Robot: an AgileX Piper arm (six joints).
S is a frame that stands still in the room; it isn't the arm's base.
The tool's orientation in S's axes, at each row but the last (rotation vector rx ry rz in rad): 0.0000 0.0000 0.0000; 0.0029 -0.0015 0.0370; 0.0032 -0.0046 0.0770; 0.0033 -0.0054 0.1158
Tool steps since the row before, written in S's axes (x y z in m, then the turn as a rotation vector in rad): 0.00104 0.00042 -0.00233 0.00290 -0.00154 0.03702; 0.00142 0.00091 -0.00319 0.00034 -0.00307 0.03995; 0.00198 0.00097 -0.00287 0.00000 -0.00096 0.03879; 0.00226 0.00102 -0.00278 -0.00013 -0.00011 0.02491
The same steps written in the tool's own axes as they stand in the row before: 0.00104 0.00042 -0.00233 0.00290 -0.00154 0.03702; 0.00145 0.00085 -0.00319 0.00029 -0.00297 0.03996; 0.00204 0.00081 -0.00288 0.00011 -0.00084 0.03879; 0.00235 0.00074 -0.00280 0.00000 -0.00002 0.02491
